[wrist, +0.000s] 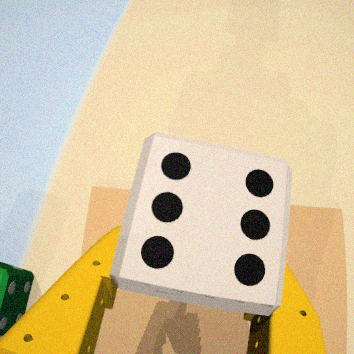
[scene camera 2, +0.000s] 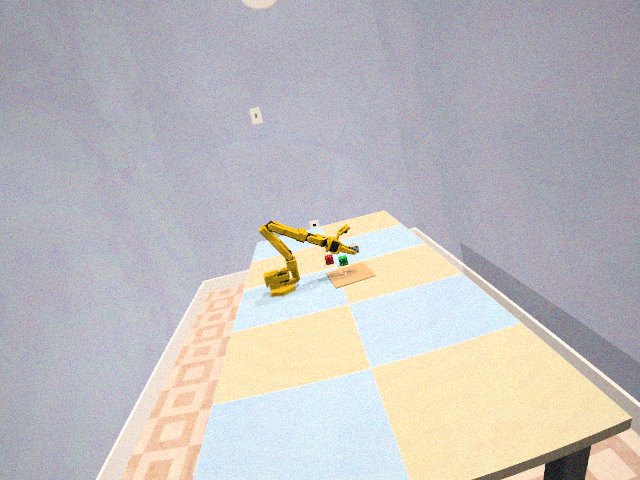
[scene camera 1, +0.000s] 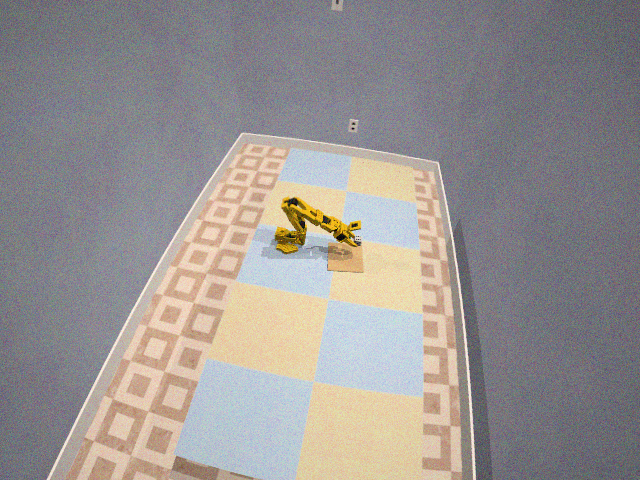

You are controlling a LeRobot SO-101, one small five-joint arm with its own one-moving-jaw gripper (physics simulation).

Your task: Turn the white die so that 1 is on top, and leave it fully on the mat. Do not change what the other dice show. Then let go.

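Pixels of known places: hand, tool point: (wrist: 132, 244) (scene camera 2: 352, 250) (scene camera 1: 356, 239); arm's base, link origin: (scene camera 2: 288, 288) (scene camera 1: 293, 244).
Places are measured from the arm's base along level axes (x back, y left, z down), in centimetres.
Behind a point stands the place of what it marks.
The white die (scene camera 1: 357, 239) @[x -25.1, y 0.1, z -9.5 cm] (scene camera 2: 354, 248) @[x -25.3, y -0.6, z -8.5 cm] (wrist: 207, 222) @[x -25.2, y 1.0, z -9.5 cm] is held up in the air above the tan mat (scene camera 1: 345, 265) @[x -22.3, y -6.3, z -0.4 cm] (scene camera 2: 354, 277) @[x -22.7, y -5.9, z -0.4 cm] (wrist: 320, 240) @[x -27.6, y -6.7, z -0.4 cm]. Its face with six black pips is turned to the wrist camera. My gripper (scene camera 1: 356, 238) @[x -24.8, y 2.4, z -6.9 cm] (scene camera 2: 354, 247) @[x -24.8, y 2.4, z -6.9 cm] (wrist: 197, 280) is shut on the white die, one jaw on each of its two sides in the wrist view. The die's far and under faces are hidden. In scene camera 1 the die is too small to read for certain. A shadow lies on the mat below.
A green die (scene camera 2: 343, 260) @[x -21.3, y 7.5, z -2.1 cm] (wrist: 15, 295) @[x -21.7, y 7.4, z -1.7 cm] and a red die (scene camera 2: 329, 259) @[x -16.5, y 12.1, z -2.1 cm] stand on the table behind the mat in scene camera 2. The green die shows at the left edge of the wrist view. The arm hides that area in scene camera 1.
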